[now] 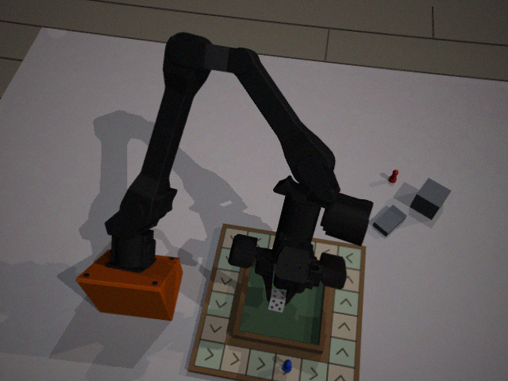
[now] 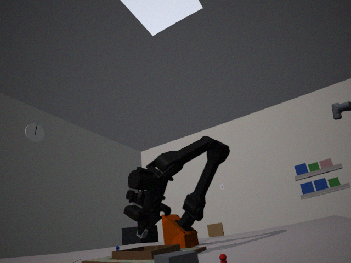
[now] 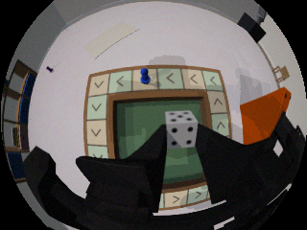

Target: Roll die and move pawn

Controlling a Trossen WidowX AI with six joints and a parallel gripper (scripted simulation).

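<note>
Right now my gripper tip is 40 mm short of the blue pawn, 80 mm to the left of it and 50 mm above it. From my gripper tip the other things lie so: green dice tray: 10 mm ahead, 20 mm to the left, 70 mm below; beige card: 150 mm ahead, 250 mm to the right, 80 mm below; white die: right at my gripper tip.
</note>
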